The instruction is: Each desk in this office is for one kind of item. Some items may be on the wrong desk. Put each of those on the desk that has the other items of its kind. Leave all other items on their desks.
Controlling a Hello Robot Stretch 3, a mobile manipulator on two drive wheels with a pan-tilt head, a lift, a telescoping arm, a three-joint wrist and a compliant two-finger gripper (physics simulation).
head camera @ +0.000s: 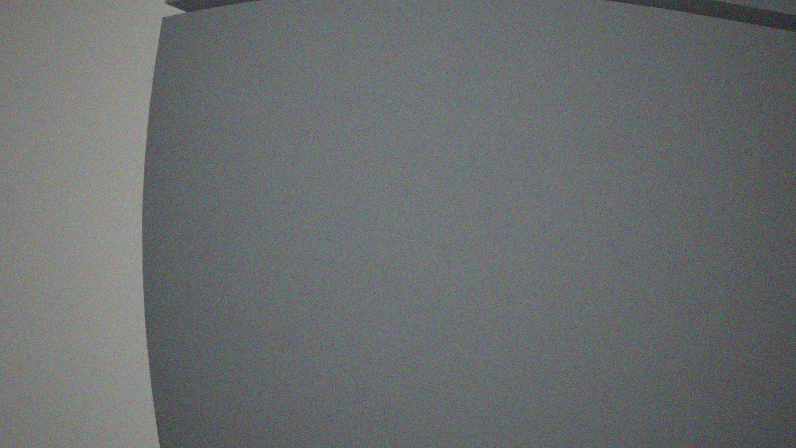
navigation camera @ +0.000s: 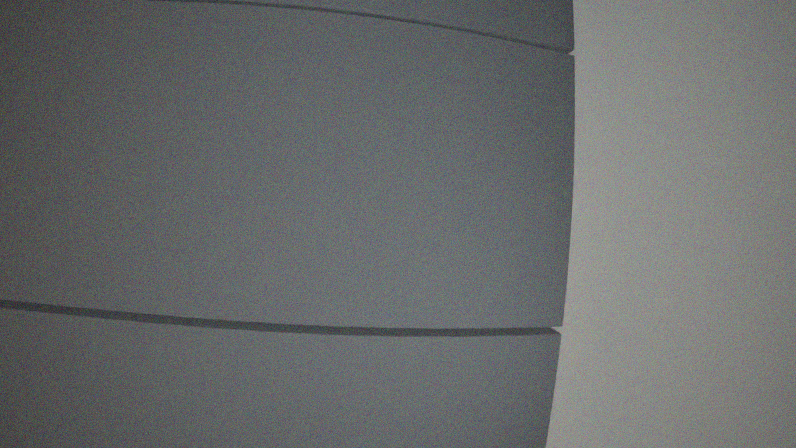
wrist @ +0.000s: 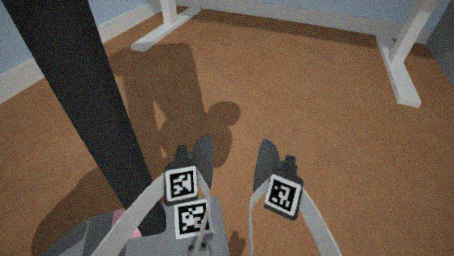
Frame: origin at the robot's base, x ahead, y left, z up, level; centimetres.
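Seen in the pictures: gripper, fingertip midpoint: [wrist: 235, 154].
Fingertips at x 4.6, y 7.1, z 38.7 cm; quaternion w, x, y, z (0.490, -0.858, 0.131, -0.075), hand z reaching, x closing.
Note:
A point is followed by its place in that frame.
My gripper [wrist: 235, 154] @[y 7.1, x 4.6, z 38.7 cm] is open in the wrist view, its two dark fingertips apart with brown floor showing between them. No item is between the fingers. White legs with long feet, likely a desk's, stand beyond it: a left leg foot [wrist: 160, 37] @[y 124.4, x -9.1, z 1.5 cm] at the upper left and a right leg foot [wrist: 402, 82] @[y 60.7, x 92.4, z 2.5 cm] at the upper right. The desk top and the desk items do not show in these views.
A large grey panelled surface [head camera: 423, 222] @[y -32.9, x 63.9, z 146.7 cm] [navigation camera: 311, 178] @[y -23.4, x 69.9, z 109.0 cm] fills most of the head and navigation views, beside a pale surface [head camera: 66, 222] @[y -40.0, x 92.2, z 243.8 cm] [navigation camera: 679, 222] @[y -27.1, x 69.9, z 243.7 cm]. In the wrist view, the robot's black mast [wrist: 80, 85] @[y 11.6, x -6.3, z 43.6 cm] crosses the left, and a pale blue wall [wrist: 120, 12] @[y 143.8, x -30.7, z 10.1 cm] stands behind.

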